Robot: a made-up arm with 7 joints.
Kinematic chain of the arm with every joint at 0, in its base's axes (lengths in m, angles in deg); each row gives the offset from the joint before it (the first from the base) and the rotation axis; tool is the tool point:
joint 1: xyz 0 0 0.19 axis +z
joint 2: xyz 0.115 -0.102 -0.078 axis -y
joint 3: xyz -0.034 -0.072 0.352 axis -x
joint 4: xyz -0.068 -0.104 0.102 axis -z
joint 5: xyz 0.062 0 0.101 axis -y
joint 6: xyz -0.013 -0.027 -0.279 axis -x
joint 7: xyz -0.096 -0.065 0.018 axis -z
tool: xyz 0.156 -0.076 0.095
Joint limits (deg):
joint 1: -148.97..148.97
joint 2: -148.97..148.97
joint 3: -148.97..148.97
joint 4: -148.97..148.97
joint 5: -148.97..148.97
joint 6: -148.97..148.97
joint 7: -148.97..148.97
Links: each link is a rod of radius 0.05 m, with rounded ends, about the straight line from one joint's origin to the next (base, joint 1, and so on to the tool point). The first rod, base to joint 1, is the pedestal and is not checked.
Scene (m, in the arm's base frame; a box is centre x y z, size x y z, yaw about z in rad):
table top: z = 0
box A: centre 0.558 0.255 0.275 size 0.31 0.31 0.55 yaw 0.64
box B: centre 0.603 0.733 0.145 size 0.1 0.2 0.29 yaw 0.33
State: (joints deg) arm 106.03 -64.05 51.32 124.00 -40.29 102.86 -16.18
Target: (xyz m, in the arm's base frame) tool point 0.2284 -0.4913 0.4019
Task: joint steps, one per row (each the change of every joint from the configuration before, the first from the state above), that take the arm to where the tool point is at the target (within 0.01 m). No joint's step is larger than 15 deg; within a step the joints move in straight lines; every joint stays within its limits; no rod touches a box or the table.
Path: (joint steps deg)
1: -4.16 13.24 0.33 4.57 9.48 -0.14 4.08
2: -4.16 13.24 0.33 4.57 9.48 -0.13 4.09
3: -4.17 13.23 0.32 4.58 9.48 -0.14 4.08
4: -4.16 13.24 0.33 4.57 9.48 -0.14 4.08
5: -7.06 7.37 -2.94 2.23 11.34 2.75 -2.03
6: -7.05 7.36 -2.93 2.22 11.34 2.74 -2.04
7: -7.06 7.36 -2.94 2.23 11.35 2.74 -2.03
8: -2.34 11.73 -1.07 0.00 -9.76 2.35 -12.43
9: -2.34 11.72 -1.07 0.00 -9.75 2.35 -12.43

